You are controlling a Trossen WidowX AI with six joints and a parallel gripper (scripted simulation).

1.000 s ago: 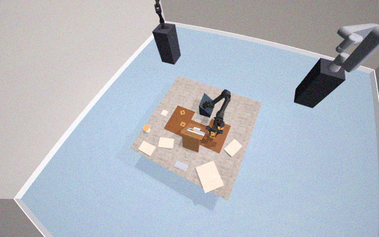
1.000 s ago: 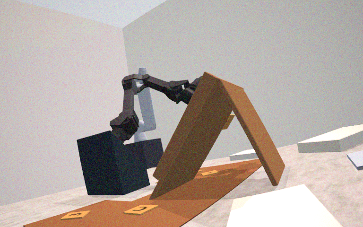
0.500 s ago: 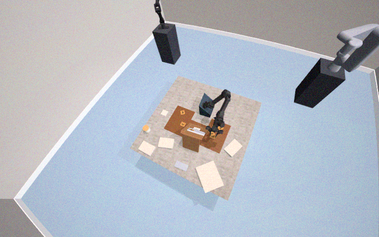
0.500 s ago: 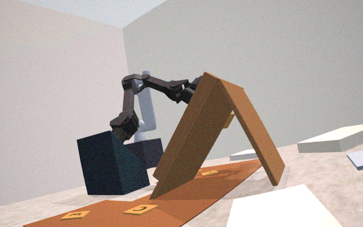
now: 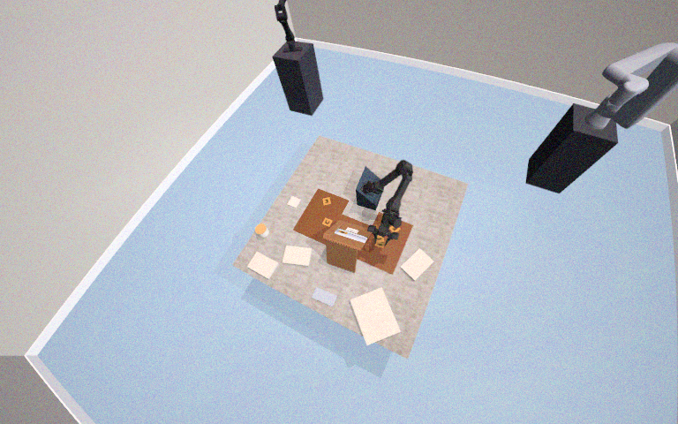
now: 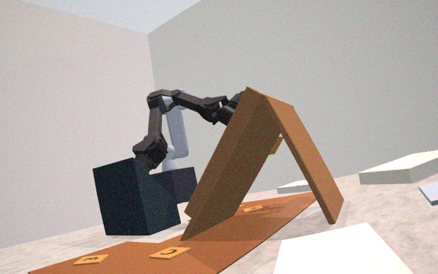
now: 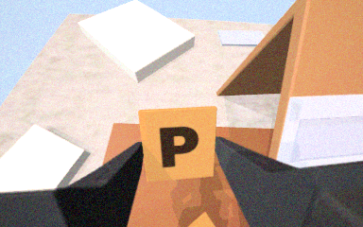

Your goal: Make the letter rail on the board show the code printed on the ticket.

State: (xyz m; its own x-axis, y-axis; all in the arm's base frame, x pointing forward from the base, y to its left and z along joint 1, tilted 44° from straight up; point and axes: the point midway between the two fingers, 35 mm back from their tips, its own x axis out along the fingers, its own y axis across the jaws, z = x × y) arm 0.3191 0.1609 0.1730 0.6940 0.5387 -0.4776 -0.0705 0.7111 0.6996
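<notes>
My gripper tip is 1 cm short of the orange tile marked 5 and 25 cm to the left of it. The rest, counted from my gripper tip: j tile: 10 cm behind, 4 cm to the right, 17 cm below; white ticket: 5 cm behind, 21 cm to the right, 7 cm below; orange tile marked p: right at my gripper tip.
</notes>
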